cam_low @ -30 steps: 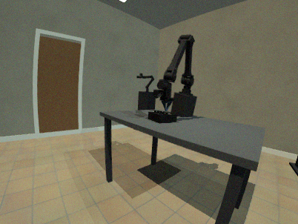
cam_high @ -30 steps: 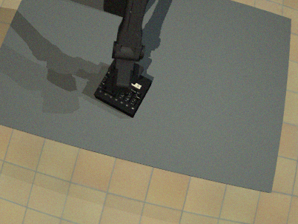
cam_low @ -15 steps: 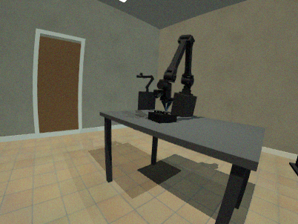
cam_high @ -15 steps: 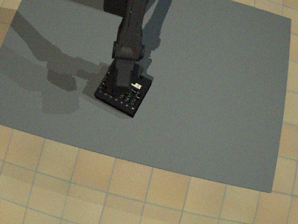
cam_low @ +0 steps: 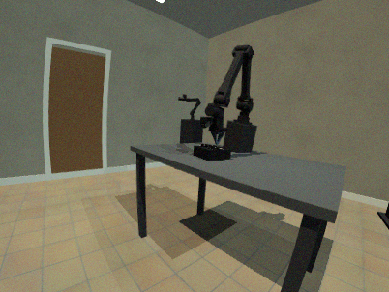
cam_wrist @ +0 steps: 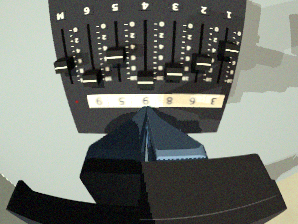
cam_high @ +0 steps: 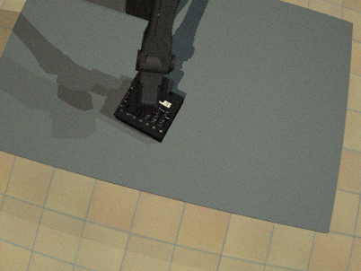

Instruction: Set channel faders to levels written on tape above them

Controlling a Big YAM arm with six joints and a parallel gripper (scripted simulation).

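My gripper is now 2 cm short of the fader cap 4, 2 cm above it and 1 cm to the left of it. From my hand the other things lie so: fader cap 1 (8 cm to the right, 3 cm ahead, 2 cm below); master fader cap (6 cm ahead, 5 cm to the left, 2 cm below); fader cap 5 (5 cm ahead, 2 cm below).
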